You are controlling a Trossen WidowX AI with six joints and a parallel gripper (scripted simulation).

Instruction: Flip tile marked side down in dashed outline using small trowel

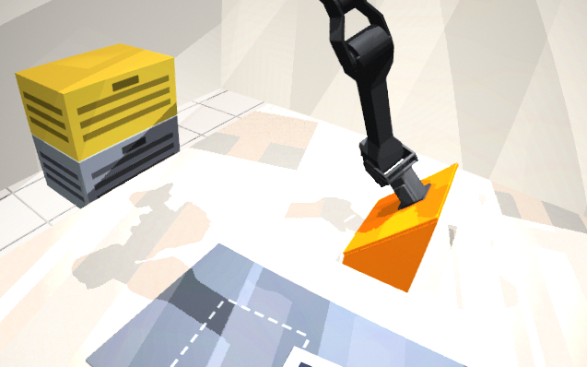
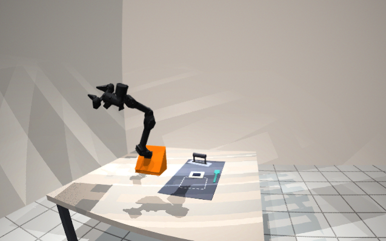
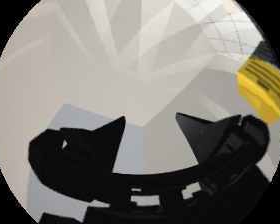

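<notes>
My gripper tip is 65 cm short of the teal trowel, 64 cm above it and 44 cm to the right of it. From my gripper tip the other things lie so: white tile: 64 cm below, 51 cm ahead, 42 cm to the left; then grey mat: 66 cm below, 51 cm ahead, 43 cm to the left.
</notes>
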